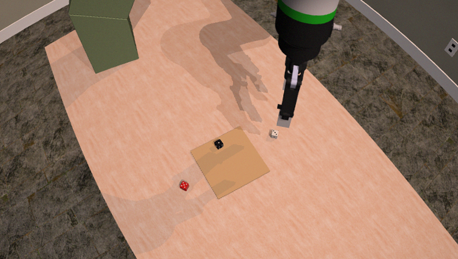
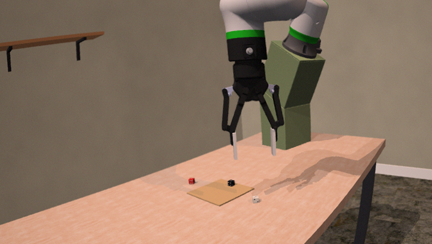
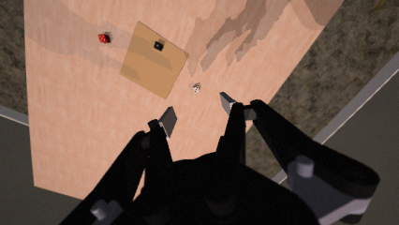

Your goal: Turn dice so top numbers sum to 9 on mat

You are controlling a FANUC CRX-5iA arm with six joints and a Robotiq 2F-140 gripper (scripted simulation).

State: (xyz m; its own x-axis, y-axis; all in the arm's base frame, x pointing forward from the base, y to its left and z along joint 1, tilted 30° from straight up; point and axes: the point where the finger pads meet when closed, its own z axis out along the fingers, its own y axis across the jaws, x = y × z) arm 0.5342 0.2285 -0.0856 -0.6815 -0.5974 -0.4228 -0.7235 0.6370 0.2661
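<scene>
My hand is 10 mm past the white die, 10 mm to the left of it and 150 mm above it. Also, from my hand: tan square mat (140 mm to the right, 160 mm below); then black die (50 mm behind, 140 mm to the right, 150 mm below); then red die (260 mm to the right, 150 mm below).
</scene>
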